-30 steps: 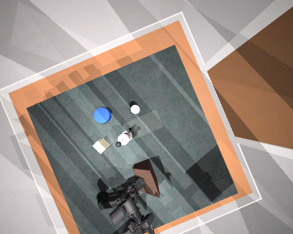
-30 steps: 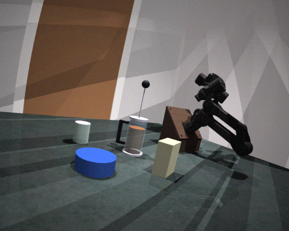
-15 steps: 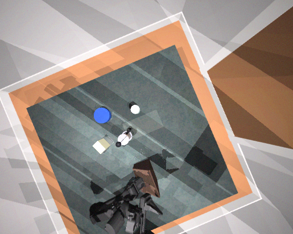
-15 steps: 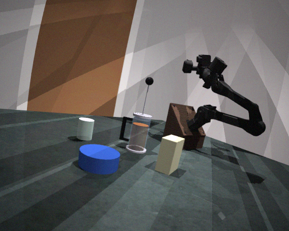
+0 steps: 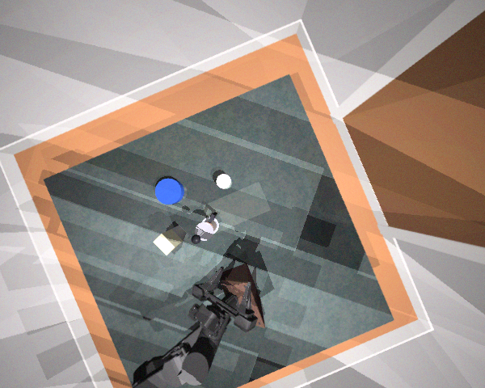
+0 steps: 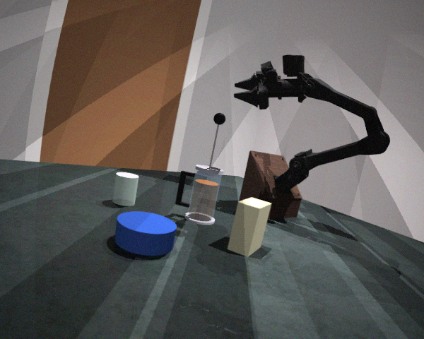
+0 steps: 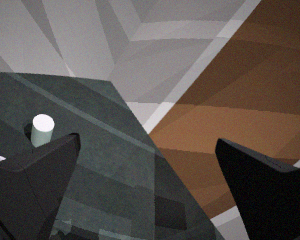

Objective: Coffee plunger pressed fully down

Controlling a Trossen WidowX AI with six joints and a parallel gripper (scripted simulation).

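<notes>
Now: gripper tip 240 mm above the glass coffee press, 120 mm short of it and 100 mm to the right of it. Also, from my gripper tip: cream block (330 mm below, 300 mm to the left, 100 mm ahead).
</notes>
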